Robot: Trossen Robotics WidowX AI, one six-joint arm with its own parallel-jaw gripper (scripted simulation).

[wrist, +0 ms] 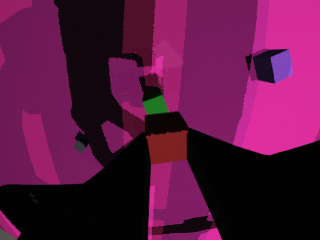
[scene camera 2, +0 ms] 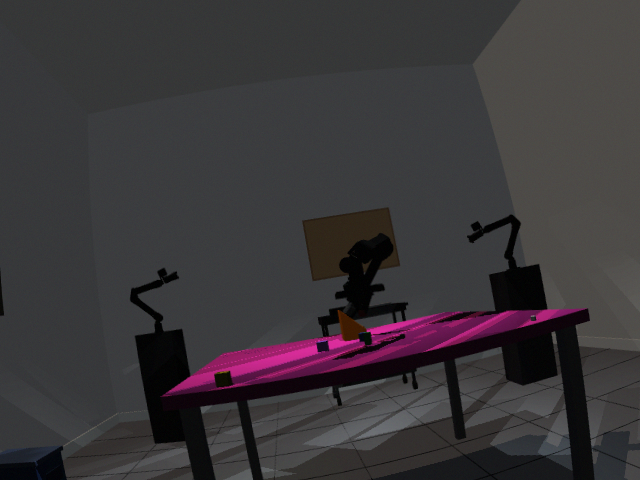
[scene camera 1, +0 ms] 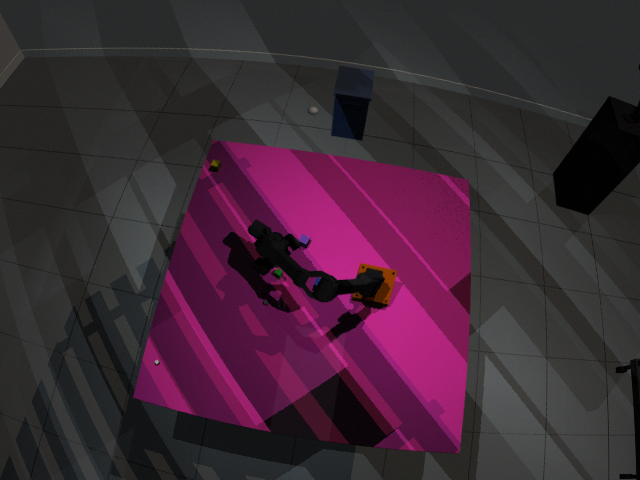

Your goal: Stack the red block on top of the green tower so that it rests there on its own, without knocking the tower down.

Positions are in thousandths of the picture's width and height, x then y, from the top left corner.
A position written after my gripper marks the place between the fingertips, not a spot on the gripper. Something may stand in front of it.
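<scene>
A red block is held by my gripper (scene camera 2: 568, 655). The gripper (wrist: 514, 569) is visible in the wrist view as well.
</scene>
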